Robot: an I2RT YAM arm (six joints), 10 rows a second.
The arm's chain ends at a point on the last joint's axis. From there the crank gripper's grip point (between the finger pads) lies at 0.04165 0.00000 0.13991 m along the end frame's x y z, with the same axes.
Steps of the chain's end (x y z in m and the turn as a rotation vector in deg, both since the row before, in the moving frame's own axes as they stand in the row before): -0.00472 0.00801 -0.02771 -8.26 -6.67 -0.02; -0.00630 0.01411 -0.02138 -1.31 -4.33 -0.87; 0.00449 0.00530 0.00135 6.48 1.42 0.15; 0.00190 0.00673 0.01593 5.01 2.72 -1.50; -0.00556 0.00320 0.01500 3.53 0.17 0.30; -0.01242 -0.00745 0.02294 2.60 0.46 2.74
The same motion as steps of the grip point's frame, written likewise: -0.02119 0.02840 -0.02528 -8.26 -6.67 -0.02; -0.01696 0.01679 -0.01866 -1.31 -4.33 -0.87; 0.00796 -0.01032 -0.00061 6.48 1.42 0.15; 0.00831 -0.00657 0.01322 5.01 2.72 -1.50; -0.00512 -0.00519 0.01462 3.53 0.17 0.30; -0.01119 -0.01177 0.02250 2.60 0.46 2.74
